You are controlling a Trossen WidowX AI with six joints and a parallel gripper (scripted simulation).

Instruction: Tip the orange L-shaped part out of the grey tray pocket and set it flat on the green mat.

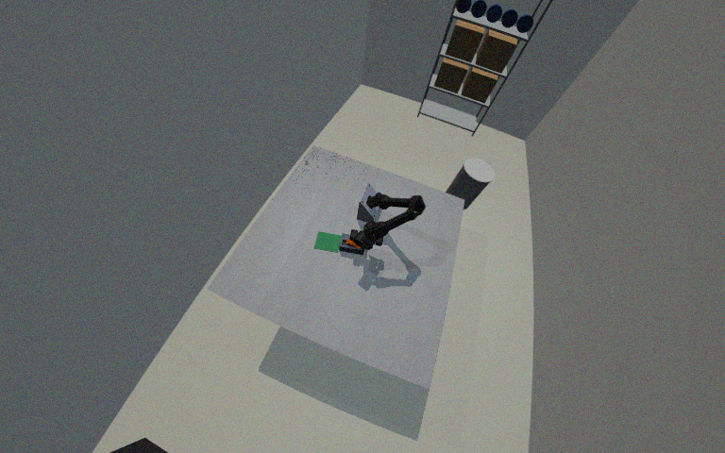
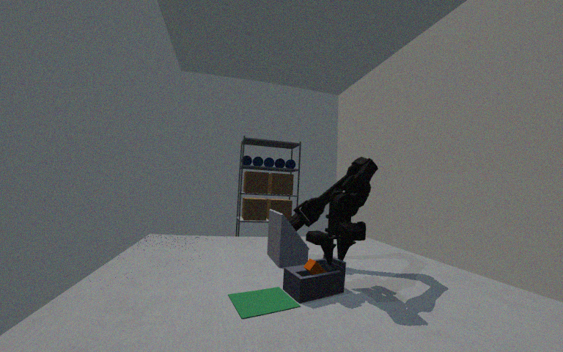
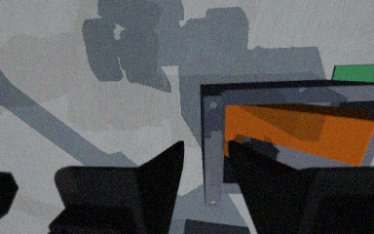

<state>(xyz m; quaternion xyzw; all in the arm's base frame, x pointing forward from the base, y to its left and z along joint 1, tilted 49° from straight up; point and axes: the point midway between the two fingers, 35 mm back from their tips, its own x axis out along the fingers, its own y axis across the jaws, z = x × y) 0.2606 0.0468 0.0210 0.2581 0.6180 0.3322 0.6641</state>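
My gripper tip is now 50 mm to the left of the orange l-shaped part, 30 mm above it and 10 mm short of it. Round my gripper tip: green mat 230 mm to the right, 80 mm below, 30 mm ahead.
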